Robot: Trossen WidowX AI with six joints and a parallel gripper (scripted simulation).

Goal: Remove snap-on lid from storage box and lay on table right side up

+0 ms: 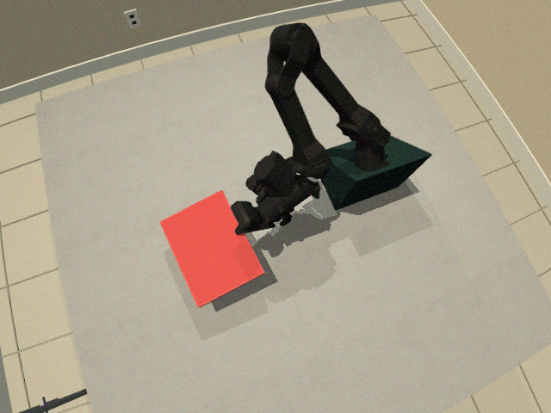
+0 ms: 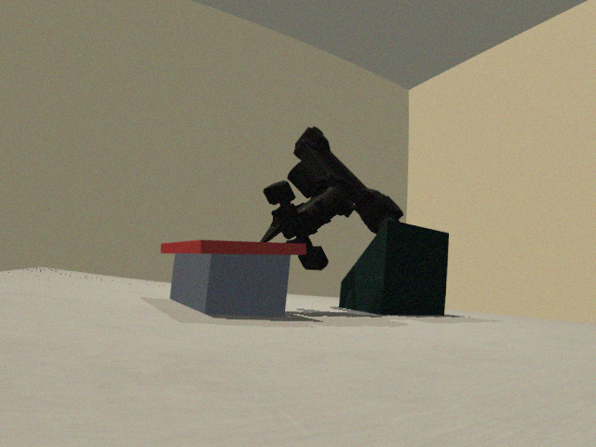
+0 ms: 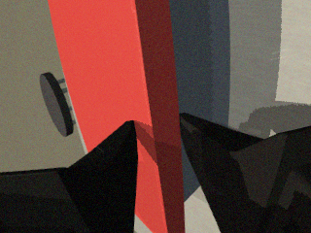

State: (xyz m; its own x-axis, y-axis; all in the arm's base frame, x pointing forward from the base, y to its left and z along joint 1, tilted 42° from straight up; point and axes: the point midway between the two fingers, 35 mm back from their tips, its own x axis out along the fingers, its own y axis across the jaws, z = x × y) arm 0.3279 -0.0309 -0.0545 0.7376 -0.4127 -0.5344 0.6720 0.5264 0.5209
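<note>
My gripper tip is 8 cm short of the red lid and 1 cm to the right of it. The rest, counted from my gripper tip: grey-blue storage box: 7 cm ahead, 6 cm below, 1 cm to the left.
</note>
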